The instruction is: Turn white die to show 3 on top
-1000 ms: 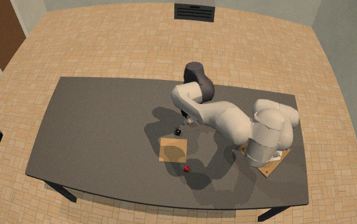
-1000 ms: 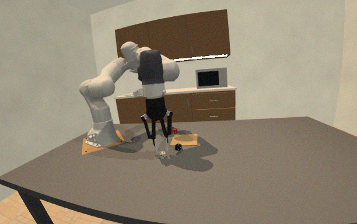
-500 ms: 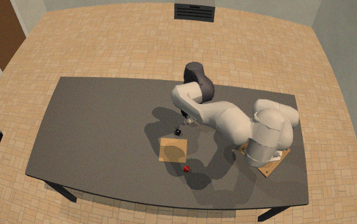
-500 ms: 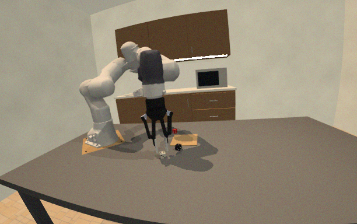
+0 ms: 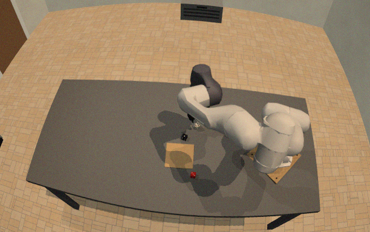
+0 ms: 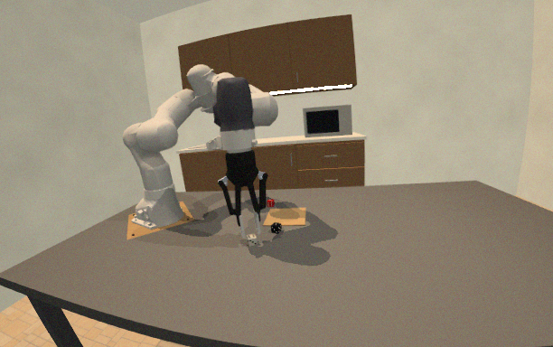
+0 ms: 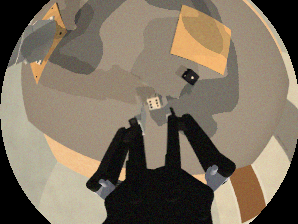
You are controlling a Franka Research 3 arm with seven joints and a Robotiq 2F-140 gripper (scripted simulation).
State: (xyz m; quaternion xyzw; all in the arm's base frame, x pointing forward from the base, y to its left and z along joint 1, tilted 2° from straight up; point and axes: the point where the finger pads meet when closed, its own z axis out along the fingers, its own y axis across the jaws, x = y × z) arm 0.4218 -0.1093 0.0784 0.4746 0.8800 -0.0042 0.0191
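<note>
The white die lies 50 mm below my hand. Also, from my hand: red die: 290 mm to the left, 50 mm below, 30 mm behind; then black die: 80 mm to the left, 50 mm below, 50 mm ahead; then tan mat: 190 mm to the left, 60 mm below, 60 mm ahead.
</note>
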